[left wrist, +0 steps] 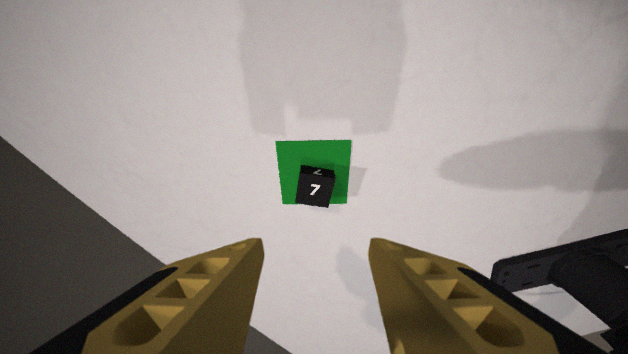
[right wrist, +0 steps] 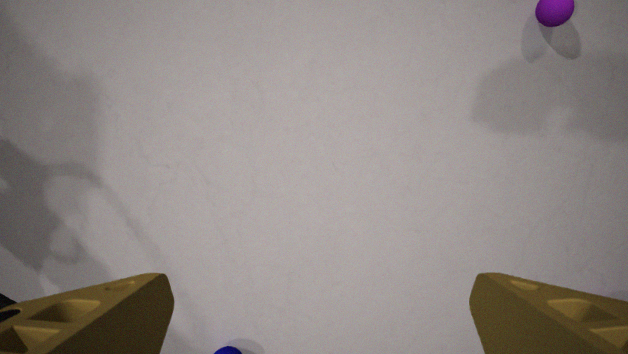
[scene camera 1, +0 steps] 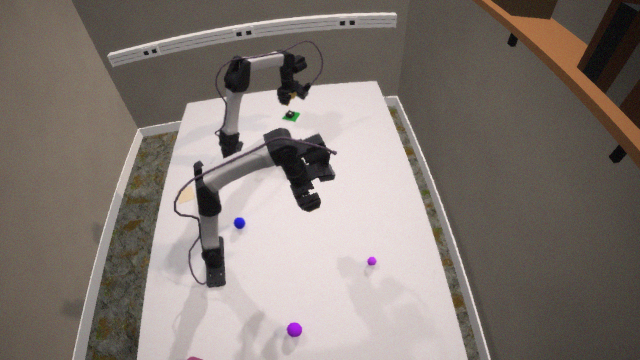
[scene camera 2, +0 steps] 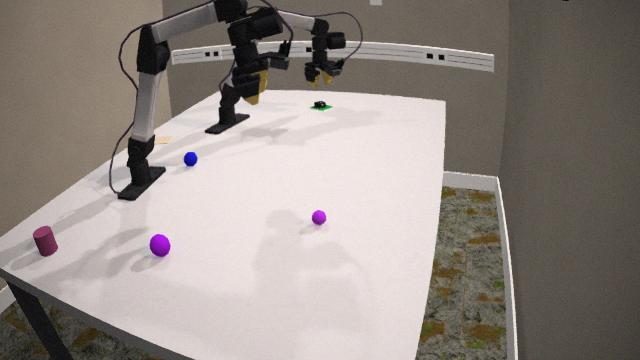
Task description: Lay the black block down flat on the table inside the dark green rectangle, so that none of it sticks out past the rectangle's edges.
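Frame: origin at the left arm's base, x ahead, y left, z up, level; metres.
Seen in the pictures: left gripper, fingertip midpoint: (left wrist: pixel 316 246) (scene camera 1: pixel 289 102) (scene camera 2: pixel 320 85); right gripper, fingertip midpoint: (right wrist: pixel 321 290) (scene camera 1: pixel 307 194) (scene camera 2: pixel 258 98); left arm's base at its link origin: (left wrist: pixel 564 259) (scene camera 2: pixel 228 124); right arm's base at its link origin: (scene camera 1: pixel 215 261) (scene camera 2: pixel 142 183).
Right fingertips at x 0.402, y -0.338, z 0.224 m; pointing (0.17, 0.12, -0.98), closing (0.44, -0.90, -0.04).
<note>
Pixels of each thing's middle, then the offset from my right fingertips to it. "*": a spot on its surface instead.
- black block at the middle of its body: (left wrist: pixel 314 186) (scene camera 2: pixel 320 104) (scene camera 1: pixel 290 114) dx -0.171, dy +0.631, dz -0.214 m
- green rectangle at a spot on its surface: (left wrist: pixel 310 150) (scene camera 2: pixel 326 108) (scene camera 1: pixel 296 116) * dx -0.139, dy +0.625, dz -0.223 m
- blue ball at the middle of its body: (scene camera 2: pixel 190 159) (scene camera 1: pixel 239 223) dx -0.275, dy -0.003, dz -0.202 m
- maroon cylinder at the middle of its body: (scene camera 2: pixel 45 241) dx -0.318, dy -0.551, dz -0.196 m
- tan patch at a spot on its surface: (scene camera 2: pixel 163 140) (scene camera 1: pixel 187 194) * dx -0.552, dy +0.124, dz -0.223 m
The black block (scene camera 1: pixel 290 114) (scene camera 2: pixel 320 104) (left wrist: pixel 315 189) sits on the green rectangle (scene camera 1: pixel 297 117) (scene camera 2: pixel 328 107) (left wrist: pixel 310 150). In the left wrist view it is slightly turned, a 7 on its larger visible face, near the rectangle's lower edge; its lower end slightly overlaps that edge in the picture. Whether its base crosses the edge is hidden. My left gripper (scene camera 1: pixel 294 98) (scene camera 2: pixel 320 83) (left wrist: pixel 316 246) is open and empty, raised above the block and apart from it. My right gripper (scene camera 1: pixel 320 189) (scene camera 2: pixel 260 92) (right wrist: pixel 321 290) is open and empty, high above the table.
A blue ball (scene camera 1: pixel 239 223) (scene camera 2: pixel 190 159) (right wrist: pixel 228 350) lies near the right arm's base. Two purple balls (scene camera 1: pixel 371 261) (scene camera 1: pixel 294 329) (scene camera 2: pixel 319 217) (scene camera 2: pixel 160 245) and a maroon cylinder (scene camera 2: pixel 45 241) are farther off. A tan patch (scene camera 1: pixel 186 195) (scene camera 2: pixel 163 140) lies near the table's edge.
</note>
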